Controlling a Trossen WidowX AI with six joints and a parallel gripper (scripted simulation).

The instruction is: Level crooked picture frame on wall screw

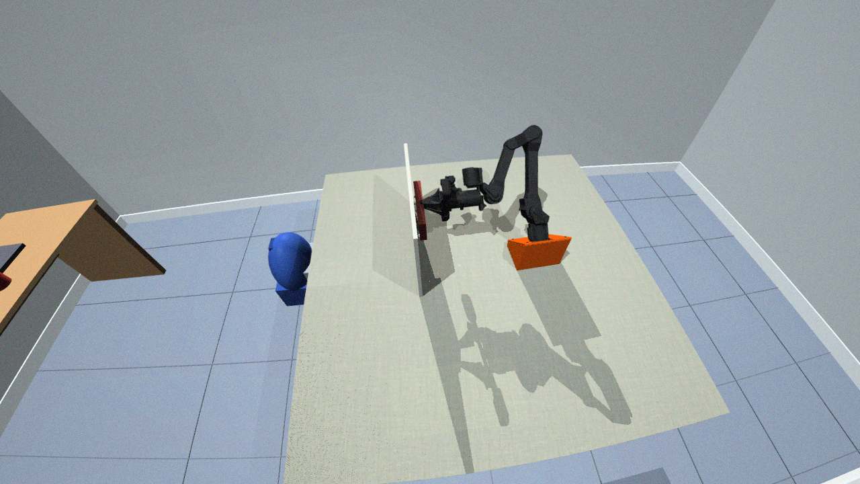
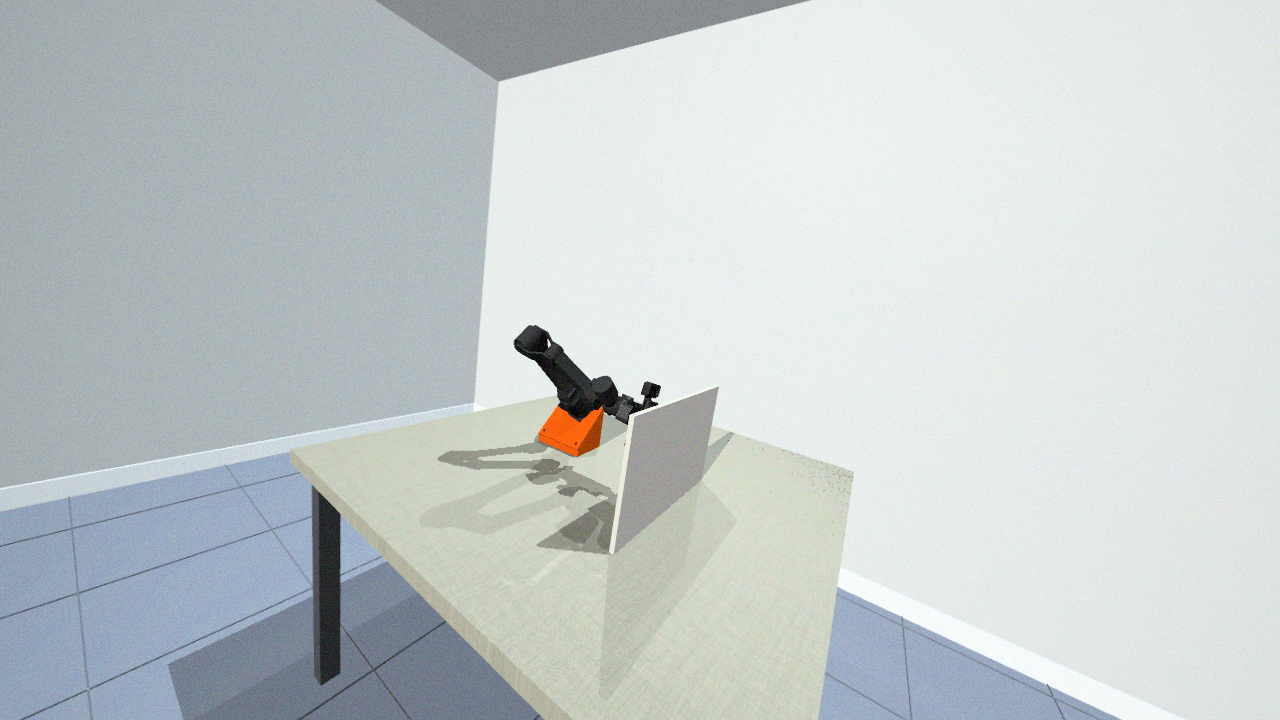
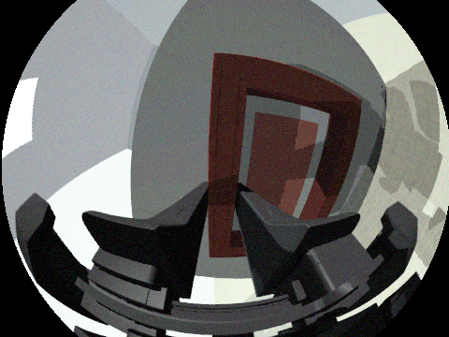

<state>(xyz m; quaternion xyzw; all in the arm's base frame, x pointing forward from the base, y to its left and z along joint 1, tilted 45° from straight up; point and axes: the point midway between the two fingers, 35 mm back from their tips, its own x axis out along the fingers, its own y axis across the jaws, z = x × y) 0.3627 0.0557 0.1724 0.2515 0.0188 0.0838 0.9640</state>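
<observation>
Right now the dark red picture frame is 5 cm below my gripper tip, 2 cm to the right of it and 1 cm ahead of it. Round my gripper tip: white wall panel: 7 cm below, 2 cm ahead, 1 cm to the right.
</observation>
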